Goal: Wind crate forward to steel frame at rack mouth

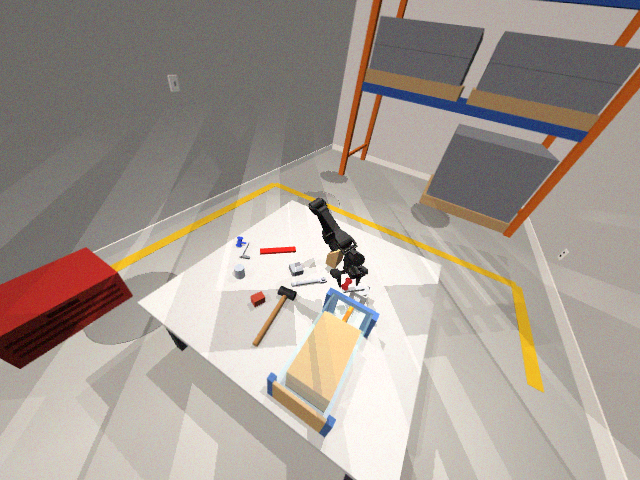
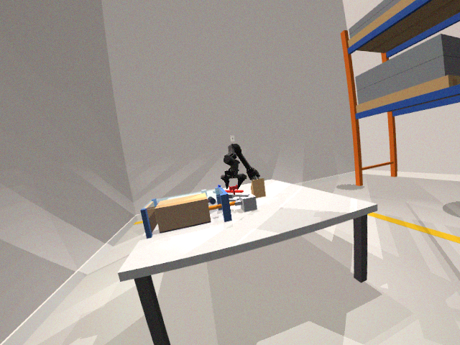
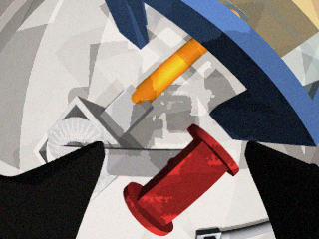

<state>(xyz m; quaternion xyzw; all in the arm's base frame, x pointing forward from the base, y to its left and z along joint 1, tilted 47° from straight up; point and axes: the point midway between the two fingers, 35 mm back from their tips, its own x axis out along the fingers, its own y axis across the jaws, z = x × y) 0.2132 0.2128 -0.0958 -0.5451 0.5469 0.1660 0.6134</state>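
Right now my gripper tip is 2 cm to the left of the red knob, 1 cm past it and 1 cm above it. Also, from my gripper tip: grey hand winch (11 cm below, 10 cm behind, 4 cm to the left); frame (7 cm to the left, 7 cm ahead, 4 cm below); red-knobbed winch handle (4 cm below, 4 cm behind, 1 cm to the left).
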